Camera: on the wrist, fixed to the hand. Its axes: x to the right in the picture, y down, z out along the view.
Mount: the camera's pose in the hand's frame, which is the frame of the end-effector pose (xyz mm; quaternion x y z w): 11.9 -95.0 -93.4 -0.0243 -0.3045 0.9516 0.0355
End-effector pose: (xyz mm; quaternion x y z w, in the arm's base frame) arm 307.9 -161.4 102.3 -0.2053 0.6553 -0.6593 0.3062
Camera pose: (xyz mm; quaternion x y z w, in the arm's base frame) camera 223.7 -104.8 189.5 0.4081 0.1414 0.3464 0.8328
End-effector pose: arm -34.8 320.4 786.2 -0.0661 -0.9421 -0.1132 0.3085
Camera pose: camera -9.9 205.6 850.1 0.9408 0.0617 -0.2868 0.1698
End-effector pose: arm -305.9 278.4 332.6 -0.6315 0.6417 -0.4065 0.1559
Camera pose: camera -309.4 309.7 462.6 0.4606 0.5861 0.3418 0.5723
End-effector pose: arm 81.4 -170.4 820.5 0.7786 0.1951 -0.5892 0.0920
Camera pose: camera 127.3 -47.1 844.3 0.0317 -0.7477 -0.1657 0.6423
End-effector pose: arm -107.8 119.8 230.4 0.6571 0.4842 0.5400 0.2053
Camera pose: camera -232.7 148.8 192.2 -0.6435 0.6837 -0.0262 0.3432
